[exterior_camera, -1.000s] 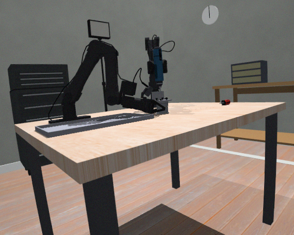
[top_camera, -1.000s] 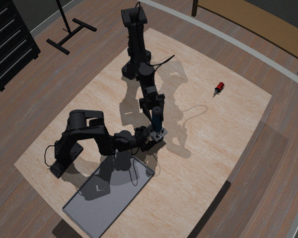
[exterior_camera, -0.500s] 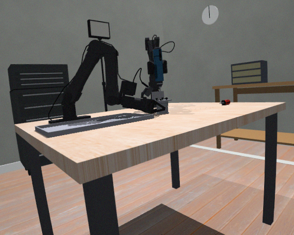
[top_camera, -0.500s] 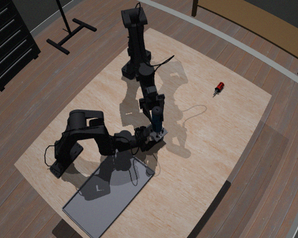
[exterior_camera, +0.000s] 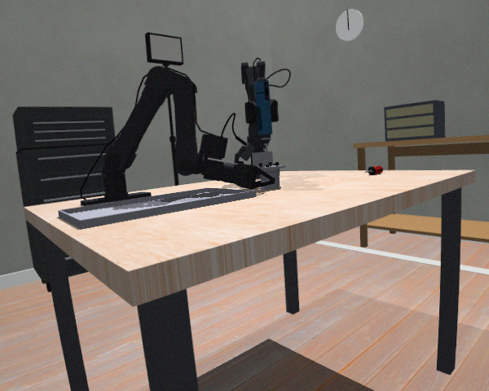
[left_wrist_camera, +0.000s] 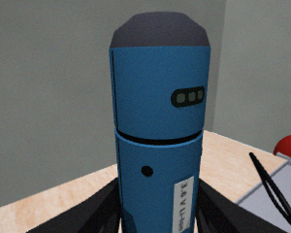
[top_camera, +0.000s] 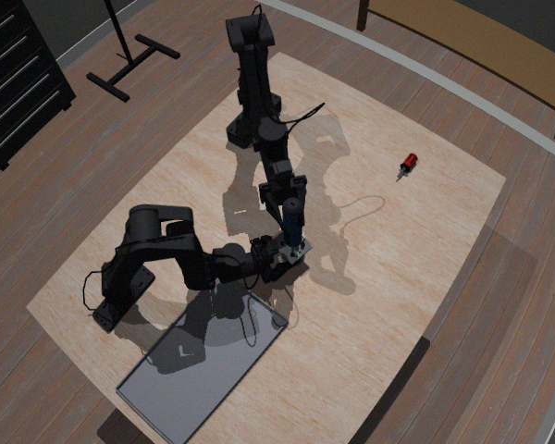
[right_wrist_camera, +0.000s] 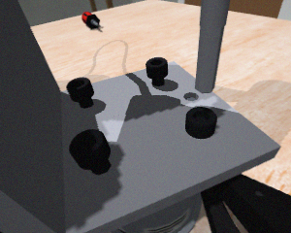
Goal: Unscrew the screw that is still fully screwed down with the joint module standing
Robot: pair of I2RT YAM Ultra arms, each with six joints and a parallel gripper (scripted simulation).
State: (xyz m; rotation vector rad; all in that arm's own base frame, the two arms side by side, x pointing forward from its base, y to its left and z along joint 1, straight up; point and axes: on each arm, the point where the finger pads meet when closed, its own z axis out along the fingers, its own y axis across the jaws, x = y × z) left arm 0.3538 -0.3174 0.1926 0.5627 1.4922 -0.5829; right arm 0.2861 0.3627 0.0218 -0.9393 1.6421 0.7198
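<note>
Now: the grey bracket 50 mm above my right hand. The rest, counted from my right hand: shallow grey tray: 350 mm to the right, 50 mm behind, 20 mm below; small red-handled screwdriver: 410 mm to the left, 150 mm ahead, 10 mm below.
</note>
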